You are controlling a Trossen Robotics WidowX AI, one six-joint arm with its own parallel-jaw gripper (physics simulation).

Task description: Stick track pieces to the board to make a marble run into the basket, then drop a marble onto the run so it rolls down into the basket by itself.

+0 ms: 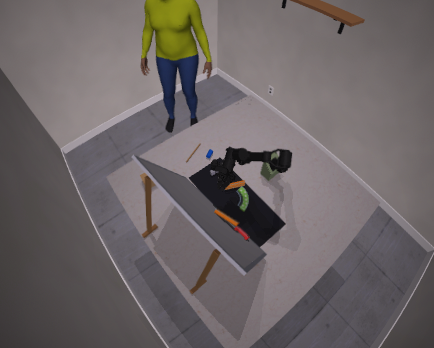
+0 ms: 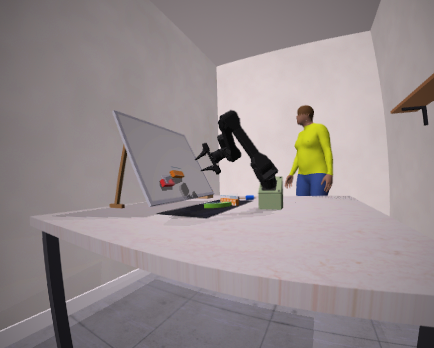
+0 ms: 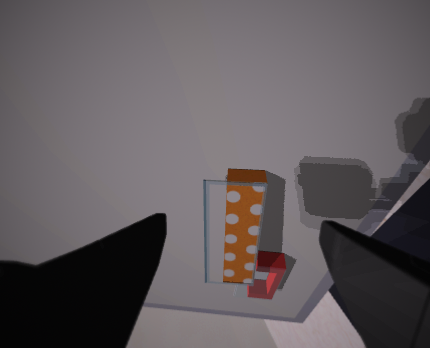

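Where they show: gripper, fingertip midpoint: (image 1: 220,190) (image 2: 197,165) (image 3: 242,226); arm's base at its link origin: (image 2: 269,185).
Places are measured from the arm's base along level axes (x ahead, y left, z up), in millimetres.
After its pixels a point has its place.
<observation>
The grey board (image 1: 185,197) @(z 243, x 583, y -36 mm) (image 2: 150,145) @(z 216, x 553, y 189 mm) (image 3: 100,125) @(z 165, x 538, y 6 mm) leans on wooden legs. An orange track piece with white dots and a clear front (image 1: 226,217) @(z 81, x 460, y 96 mm) (image 2: 176,174) @(z 64, x 434, y 128 mm) (image 3: 242,235) @(z 71, x 447, y 82 mm) is on its lower part. A red piece (image 1: 242,233) @(z 16, x 437, y 194 mm) (image 2: 166,183) @(z 21, x 422, y 219 mm) (image 3: 270,261) @(z 26, x 440, y 151 mm) sits at its lower end. A green curved piece (image 1: 243,199) @(z -84, x 264, y 28 mm) (image 2: 217,205) @(z -94, x 246, y 52 mm) and another orange piece (image 1: 235,185) (image 2: 230,201) lie on the black mat (image 1: 270,222) @(z -105, x 236, y 228 mm) (image 2: 175,213) @(z -106, x 342, y 260 mm). My gripper (image 2: 198,164) @(z 115, x 400, y -23 mm) (image 3: 242,226) @(z 115, x 400, y -23 mm) is open and empty, held in front of the board, apart from the pieces. I cannot make out a marble.
A small grey thing (image 1: 214,172) @(z -82, x 276, y -220 mm) shows partly beside the arm over the mat. A blue object (image 1: 210,153) @(z -80, x 205, y -348 mm) (image 2: 249,197) @(z -91, x 202, y -341 mm) and a thin wooden stick (image 1: 193,152) @(z -101, x 276, y -438 mm) lie on the table beyond the mat. The arm's green base (image 2: 270,200) @(z -68, x -9, y 28 mm) stands beside the mat. A person stands behind the table.
</observation>
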